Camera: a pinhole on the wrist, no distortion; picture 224 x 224 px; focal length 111.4 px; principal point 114.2 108.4 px. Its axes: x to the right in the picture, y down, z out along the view. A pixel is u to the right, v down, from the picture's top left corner.
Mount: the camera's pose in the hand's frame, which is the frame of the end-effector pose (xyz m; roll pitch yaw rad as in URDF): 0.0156 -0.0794 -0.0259 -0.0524 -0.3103 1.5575
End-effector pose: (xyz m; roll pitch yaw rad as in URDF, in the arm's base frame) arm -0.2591 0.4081 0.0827 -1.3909 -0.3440 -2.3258
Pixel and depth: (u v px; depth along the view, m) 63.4 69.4 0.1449
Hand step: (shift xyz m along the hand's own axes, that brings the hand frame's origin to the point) 0.0572 -0.1879 0.0942
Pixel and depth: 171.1 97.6 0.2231
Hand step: 0.0260 -0.0394 0.2221
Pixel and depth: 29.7 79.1 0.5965
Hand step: 0.1328 -0.6963 0.4110
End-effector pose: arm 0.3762 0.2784 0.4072 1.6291 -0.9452 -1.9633
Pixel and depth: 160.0 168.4 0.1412
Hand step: -0.0676 -0.0649 0.1223
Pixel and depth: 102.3 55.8 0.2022
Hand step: 0.0992 -0.1643 0.1645
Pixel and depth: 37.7 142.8 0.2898
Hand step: -0.0926 -0.3544 0.1845
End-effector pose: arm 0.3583 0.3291 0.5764 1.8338 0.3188 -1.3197
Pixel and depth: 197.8 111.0 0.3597
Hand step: -0.0097 0.0684 0.3982
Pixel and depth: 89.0 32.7 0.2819
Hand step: 0.1901 -0.2315 0.2323
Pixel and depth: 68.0 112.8 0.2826
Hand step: -0.0130 -0.2766 0.2065
